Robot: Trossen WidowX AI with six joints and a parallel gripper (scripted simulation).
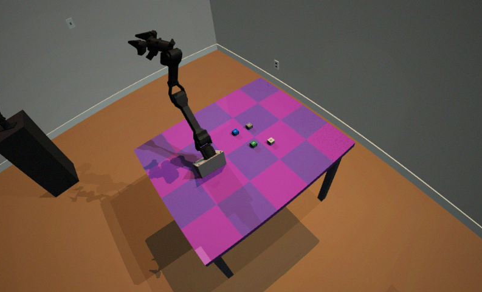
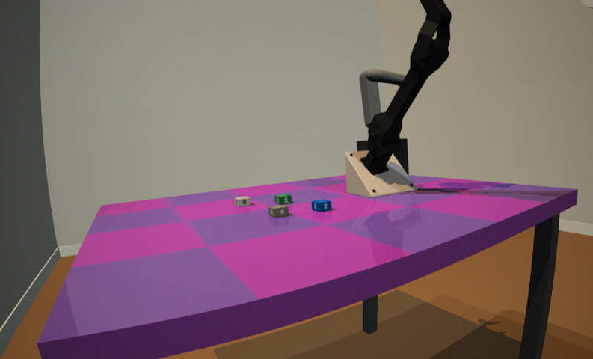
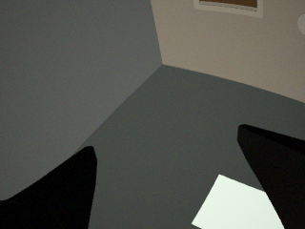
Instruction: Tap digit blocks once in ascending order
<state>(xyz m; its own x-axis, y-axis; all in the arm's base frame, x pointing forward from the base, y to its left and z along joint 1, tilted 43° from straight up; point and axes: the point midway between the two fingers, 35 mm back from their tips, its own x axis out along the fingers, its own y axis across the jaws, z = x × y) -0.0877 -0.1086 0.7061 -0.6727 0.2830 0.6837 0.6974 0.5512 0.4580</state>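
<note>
Now: gripper tip 410 mm short of the beige block marked 0, 540 mm to the left of it and 680 mm above it. The rest, counted from my gripper tip: grey-tan block (400 mm ahead, 350 mm to the right, 680 mm below); blue block marked 2 (300 mm ahead, 330 mm to the right, 680 mm below); green block (320 mm ahead, 480 mm to the right, 680 mm below).
</note>
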